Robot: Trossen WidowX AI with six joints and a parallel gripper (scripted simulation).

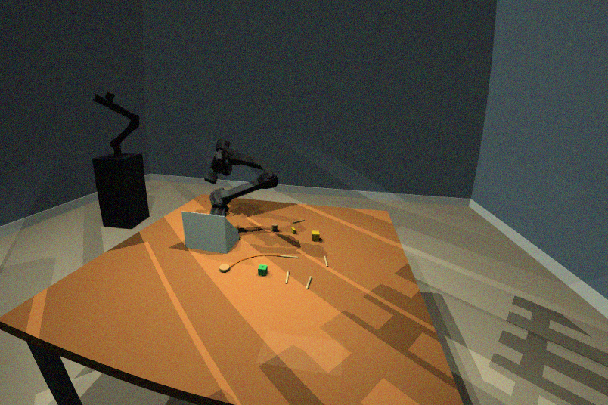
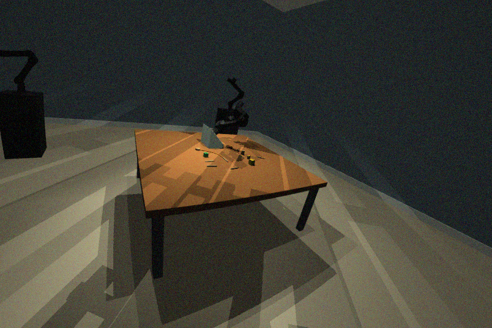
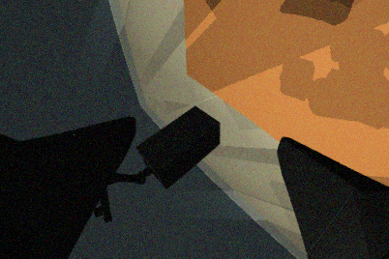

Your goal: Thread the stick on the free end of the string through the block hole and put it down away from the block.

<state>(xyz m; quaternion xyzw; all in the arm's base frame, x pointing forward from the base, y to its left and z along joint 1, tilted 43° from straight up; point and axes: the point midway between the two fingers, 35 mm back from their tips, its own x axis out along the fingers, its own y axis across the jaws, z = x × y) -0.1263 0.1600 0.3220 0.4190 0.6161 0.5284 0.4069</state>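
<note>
Right now my gripper tip is 440 mm short of the thin pale stick, 420 mm to the left of it and 240 mm above it. Also, from my gripper tip: yellow cube (570 mm ahead, 250 mm to the right, 220 mm below); round wooden button (540 mm to the right, 240 mm below, 210 mm ahead); green block (550 mm to the right, 360 mm ahead, 230 mm below).
</note>
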